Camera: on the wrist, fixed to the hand. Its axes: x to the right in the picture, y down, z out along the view.
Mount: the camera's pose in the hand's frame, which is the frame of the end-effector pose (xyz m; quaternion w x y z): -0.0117 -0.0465 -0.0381 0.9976 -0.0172 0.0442 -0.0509
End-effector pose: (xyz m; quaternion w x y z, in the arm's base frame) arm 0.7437 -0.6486 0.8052 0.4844 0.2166 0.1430 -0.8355
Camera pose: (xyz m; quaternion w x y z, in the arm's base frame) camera 0.7168 -0.6000 0.7794 0.4381 0.2374 0.1895 -0.8461
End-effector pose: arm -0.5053 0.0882 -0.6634 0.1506 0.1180 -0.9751 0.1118
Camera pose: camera -0.4720 0.0561 -0.6232 0.2011 0.1598 -0.9620 0.0923
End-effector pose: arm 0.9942 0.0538 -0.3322 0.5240 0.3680 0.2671 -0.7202
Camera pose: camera 0.9616 0.1040 -0.3451 0.4806 0.3763 0.3207 -0.7243
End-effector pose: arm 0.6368 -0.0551 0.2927 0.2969 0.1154 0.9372 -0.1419
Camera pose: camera 0.6122 -0.0873 0.3386 0.2495 0.0686 0.9564 -0.1355
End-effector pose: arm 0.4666 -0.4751 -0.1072 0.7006 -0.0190 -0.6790 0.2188
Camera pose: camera 0.5164 -0.5107 -0.1061 0.7397 -0.0061 -0.6511 0.1701
